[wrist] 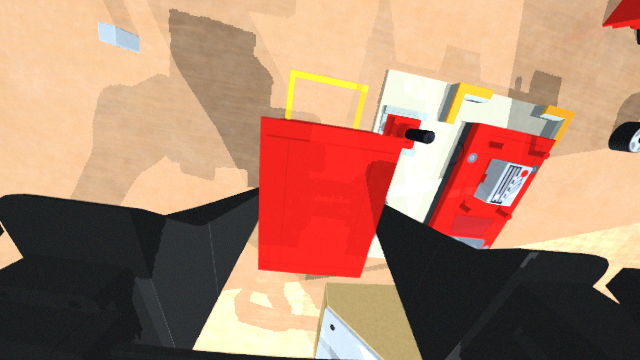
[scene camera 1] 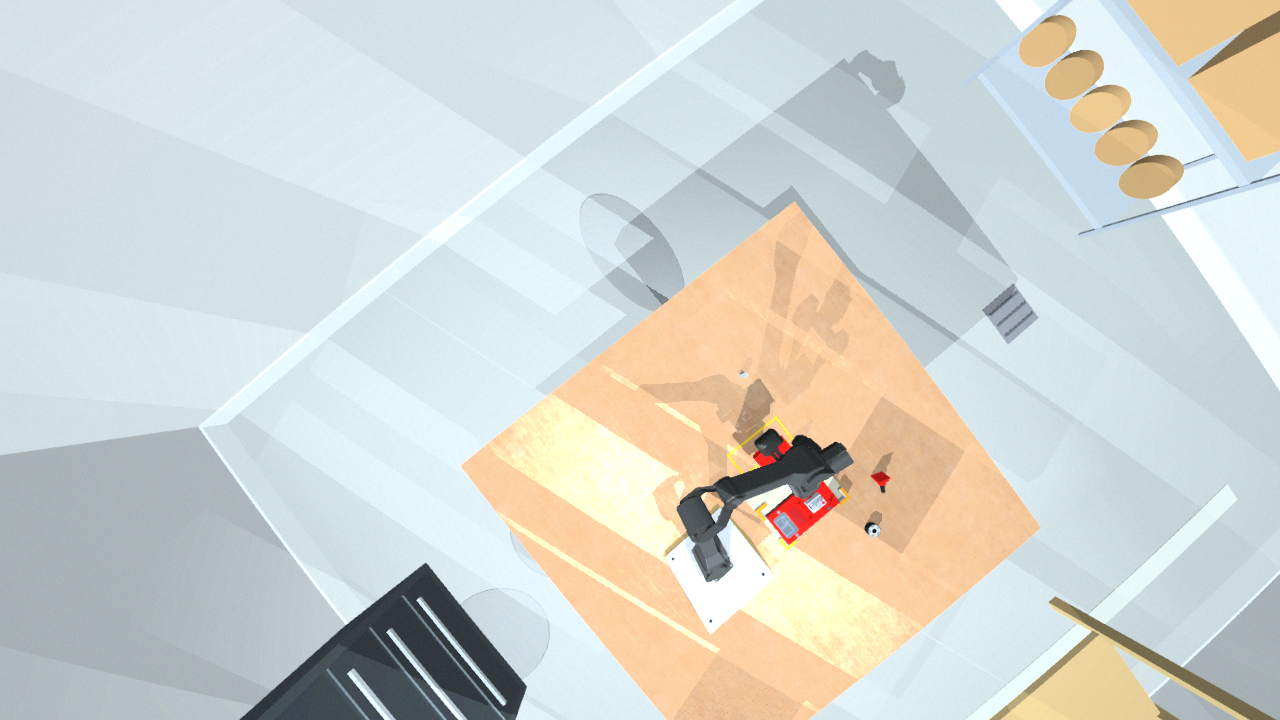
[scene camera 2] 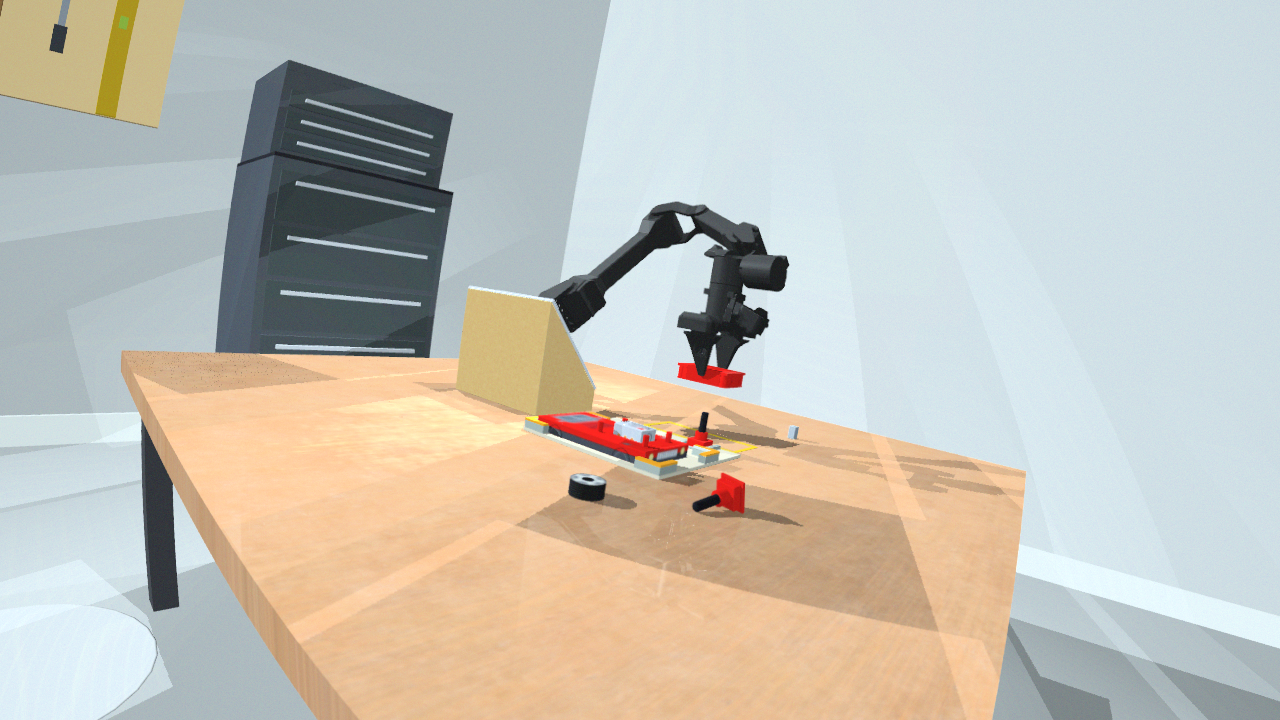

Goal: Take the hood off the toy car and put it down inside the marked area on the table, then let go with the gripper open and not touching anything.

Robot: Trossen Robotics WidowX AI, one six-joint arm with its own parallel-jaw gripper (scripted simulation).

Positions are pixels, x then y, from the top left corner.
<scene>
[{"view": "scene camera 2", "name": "my gripper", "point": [711, 375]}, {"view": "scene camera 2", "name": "red hood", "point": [723, 378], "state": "held by my gripper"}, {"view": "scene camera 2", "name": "black wheel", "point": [586, 487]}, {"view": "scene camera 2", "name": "baseplate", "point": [697, 457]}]
</scene>
